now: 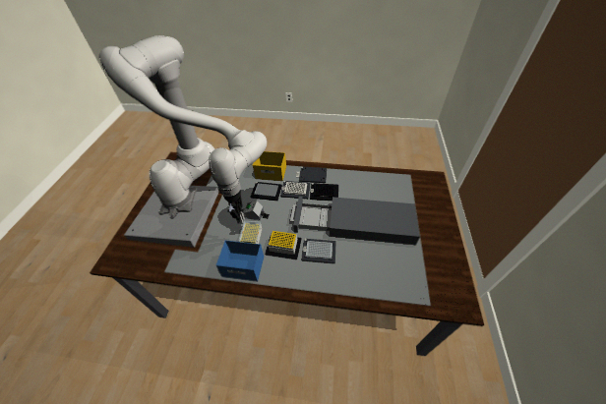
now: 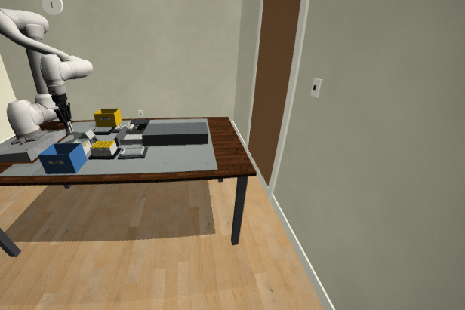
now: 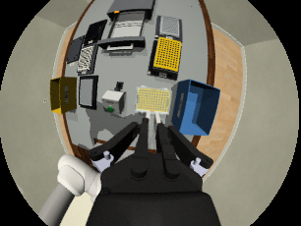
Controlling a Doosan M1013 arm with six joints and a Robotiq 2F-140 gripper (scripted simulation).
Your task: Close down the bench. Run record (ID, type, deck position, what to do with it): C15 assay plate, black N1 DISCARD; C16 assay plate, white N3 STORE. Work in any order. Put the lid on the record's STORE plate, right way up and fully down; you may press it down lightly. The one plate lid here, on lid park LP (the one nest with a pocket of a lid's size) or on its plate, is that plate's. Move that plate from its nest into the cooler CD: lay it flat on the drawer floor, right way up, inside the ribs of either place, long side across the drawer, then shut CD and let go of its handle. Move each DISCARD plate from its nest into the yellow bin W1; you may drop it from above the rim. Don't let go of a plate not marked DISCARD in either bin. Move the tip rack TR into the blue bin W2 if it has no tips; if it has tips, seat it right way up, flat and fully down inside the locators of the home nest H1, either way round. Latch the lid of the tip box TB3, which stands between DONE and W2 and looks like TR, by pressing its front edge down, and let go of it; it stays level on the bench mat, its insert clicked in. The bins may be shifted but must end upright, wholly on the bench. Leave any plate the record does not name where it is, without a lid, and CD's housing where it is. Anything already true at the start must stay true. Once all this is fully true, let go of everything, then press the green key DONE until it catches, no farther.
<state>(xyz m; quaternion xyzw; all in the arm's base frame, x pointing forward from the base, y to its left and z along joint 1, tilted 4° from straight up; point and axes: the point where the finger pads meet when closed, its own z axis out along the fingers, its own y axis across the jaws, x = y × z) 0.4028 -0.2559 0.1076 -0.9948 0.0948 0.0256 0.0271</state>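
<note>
Now: the plate lid 310 mm to the left of my hand, 170 mm below it and 100 mm ahead of it. The rest, counted from my hand: done key block: 150 mm to the left, 130 mm below, 30 mm ahead; tip rack TR: 190 mm ahead, 130 mm below, 80 mm to the right; blue bin W2: 160 mm to the right, 140 mm below.
</note>
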